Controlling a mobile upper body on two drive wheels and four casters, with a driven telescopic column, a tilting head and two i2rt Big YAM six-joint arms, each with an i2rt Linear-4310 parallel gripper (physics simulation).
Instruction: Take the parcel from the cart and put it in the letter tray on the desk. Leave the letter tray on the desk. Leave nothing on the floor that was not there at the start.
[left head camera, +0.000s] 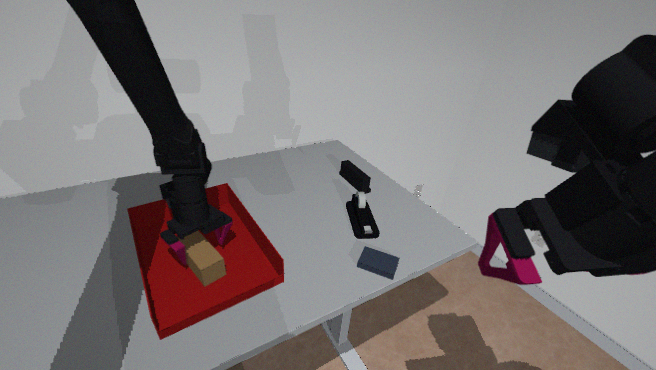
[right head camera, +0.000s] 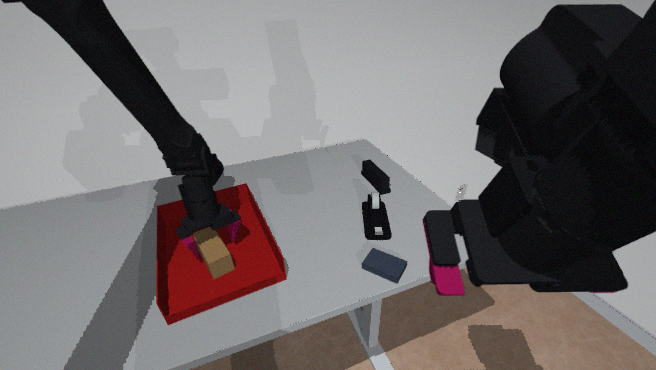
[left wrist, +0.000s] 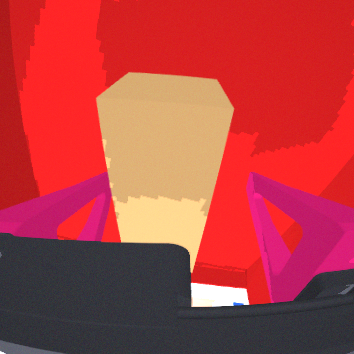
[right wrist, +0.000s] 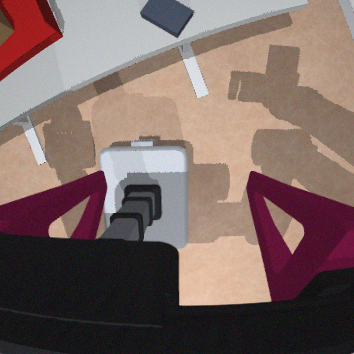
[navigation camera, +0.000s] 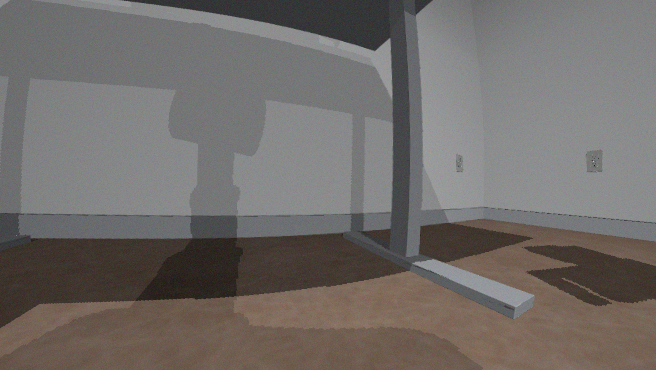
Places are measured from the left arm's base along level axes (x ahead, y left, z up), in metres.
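Pixels of known places: left gripper, fingertip midpoint: (left head camera: 203, 253) (right head camera: 216, 248) (left wrist: 179, 179); right gripper, fingertip midpoint: (left head camera: 518, 266) (right head camera: 479, 275) (right wrist: 176, 178).
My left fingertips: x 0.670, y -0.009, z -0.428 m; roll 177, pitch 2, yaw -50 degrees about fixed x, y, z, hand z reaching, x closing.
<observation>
Ahead of a thing's pixels: the offset from my left fingertips to its middle. "pt": to the spot under its first point. Level surfaces: height alone.
The tan box-shaped parcel {dx -0.011, dy +0.004, dz +0.002 m} (left head camera: 206, 260) (right head camera: 215, 254) (left wrist: 162, 150) is inside the red letter tray {dx +0.026, dy +0.007, dz +0.008 m} (left head camera: 230, 303) (right head camera: 225, 296) (left wrist: 295, 45), which stands on the grey desk {dz -0.027 m} (left head camera: 320, 250) (right head camera: 320, 260) (right wrist: 90, 50). My left gripper (left head camera: 202, 246) (right head camera: 216, 242) (left wrist: 179, 179) is open, low in the tray, with its magenta fingers on either side of the parcel; in the left wrist view a gap shows between the parcel and the right-hand finger. My right gripper (right wrist: 176, 178) is open and empty, out past the desk's edge. The cart does not show.
A black stapler-like object {dx +0.118, dy -0.421, dz +0.008 m} (left head camera: 362, 217) (right head camera: 376, 220) and a dark blue block {dx -0.058, dy -0.415, dz -0.018 m} (left head camera: 378, 262) (right head camera: 384, 265) (right wrist: 167, 16) are on the desk to the right of the tray. A desk leg {pt dx +0.271, dy -0.454, dz -0.604 m} (navigation camera: 406, 135) stands below. The robot's light grey base (right wrist: 172, 210) is on the floor.
</observation>
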